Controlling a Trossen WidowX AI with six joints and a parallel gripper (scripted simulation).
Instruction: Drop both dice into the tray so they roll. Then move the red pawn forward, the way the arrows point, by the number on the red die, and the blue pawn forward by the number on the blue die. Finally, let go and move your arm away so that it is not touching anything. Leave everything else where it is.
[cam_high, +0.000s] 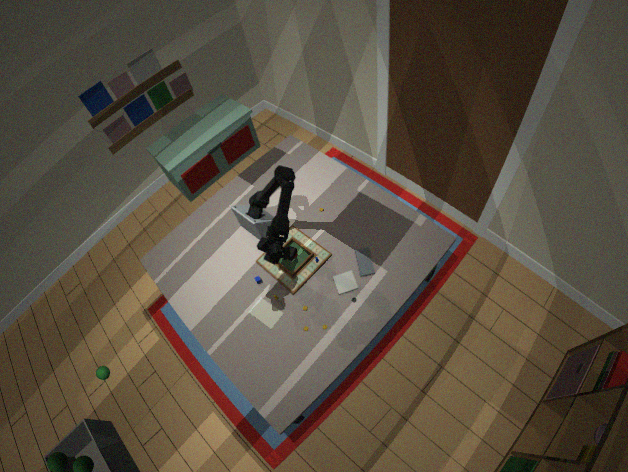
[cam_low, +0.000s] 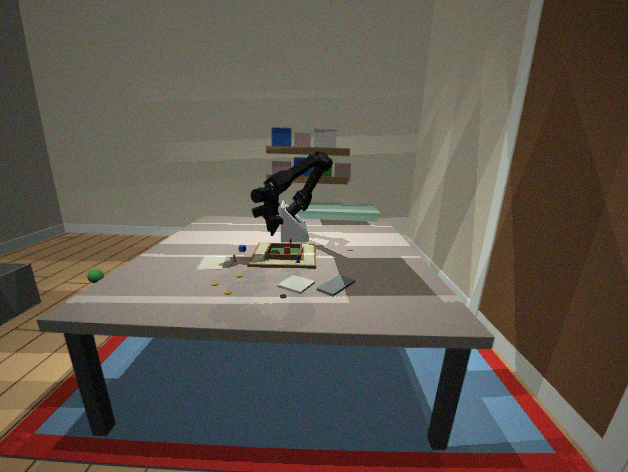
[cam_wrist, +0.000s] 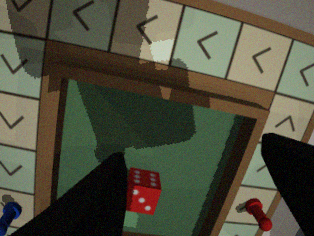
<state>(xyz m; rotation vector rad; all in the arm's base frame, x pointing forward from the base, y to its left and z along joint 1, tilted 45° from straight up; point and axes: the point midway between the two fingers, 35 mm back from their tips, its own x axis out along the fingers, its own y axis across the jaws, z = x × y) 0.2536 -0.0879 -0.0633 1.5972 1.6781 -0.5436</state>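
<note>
Now: gripper tip 100 mm to the right of the red pawn, 100 mm past it and 80 mm above it. Also, from my gripper tip: black token: 400 mm ahead, 100 mm below, 40 mm to the left; blue pawn: 130 mm ahead, 120 mm to the left, 80 mm below; pale sheet: 250 mm to the right, 100 mm below, 80 mm ahead.
</note>
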